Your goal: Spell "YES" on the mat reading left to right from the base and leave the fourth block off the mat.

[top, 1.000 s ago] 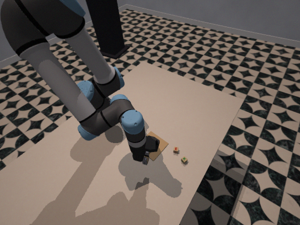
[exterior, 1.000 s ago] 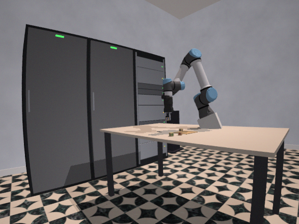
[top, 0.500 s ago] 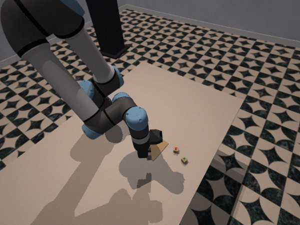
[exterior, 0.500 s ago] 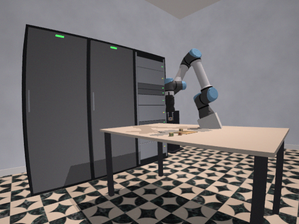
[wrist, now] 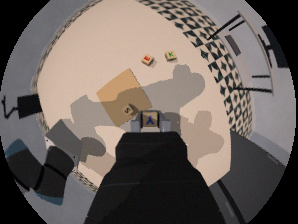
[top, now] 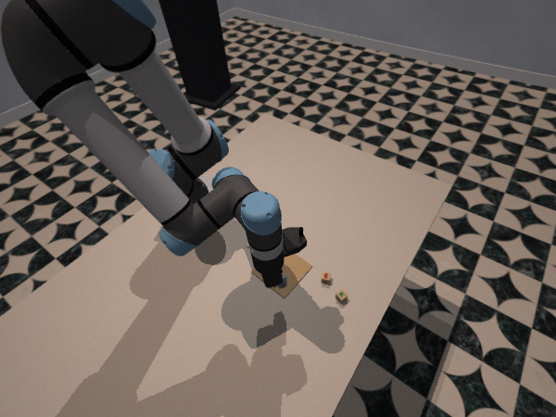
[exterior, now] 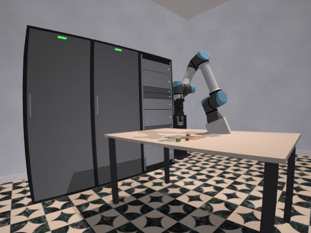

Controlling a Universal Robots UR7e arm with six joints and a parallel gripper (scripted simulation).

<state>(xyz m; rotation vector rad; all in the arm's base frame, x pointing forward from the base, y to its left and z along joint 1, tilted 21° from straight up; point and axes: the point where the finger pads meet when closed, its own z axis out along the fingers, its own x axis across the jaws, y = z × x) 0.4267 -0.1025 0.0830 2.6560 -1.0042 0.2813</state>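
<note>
Right now the mat is 40 mm behind my hand, 80 mm to the left of it and 120 mm below it. From my hand the other things lie so: S block 50 mm behind, 40 mm to the left, 100 mm below.
</note>
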